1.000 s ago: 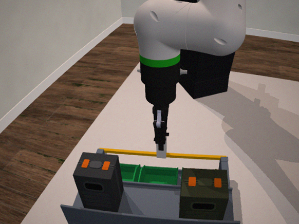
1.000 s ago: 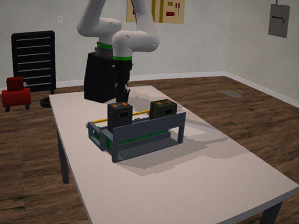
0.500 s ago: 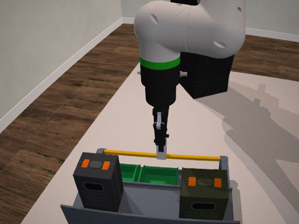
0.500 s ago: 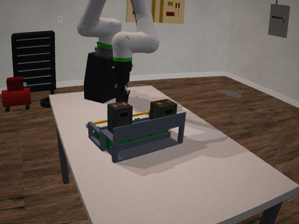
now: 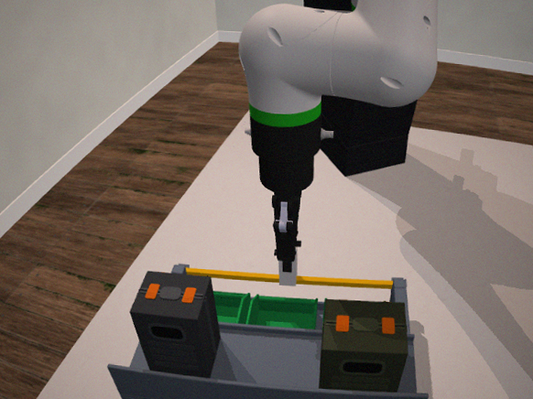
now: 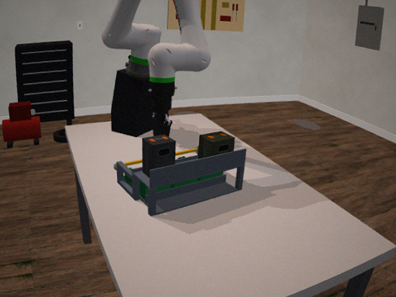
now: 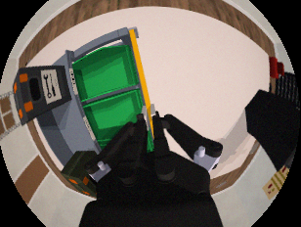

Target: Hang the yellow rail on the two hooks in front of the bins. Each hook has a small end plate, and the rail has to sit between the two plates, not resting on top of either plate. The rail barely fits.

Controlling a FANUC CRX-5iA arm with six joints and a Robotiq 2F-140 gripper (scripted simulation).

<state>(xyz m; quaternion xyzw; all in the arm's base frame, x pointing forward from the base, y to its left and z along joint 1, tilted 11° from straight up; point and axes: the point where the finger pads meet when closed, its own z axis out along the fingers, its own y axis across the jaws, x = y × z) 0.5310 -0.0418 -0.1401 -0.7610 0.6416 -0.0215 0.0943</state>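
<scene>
Right now my hand is 3 cm above the yellow rail. Round my hand: rack shelf: 21 cm ahead, 4 cm to the left.
</scene>
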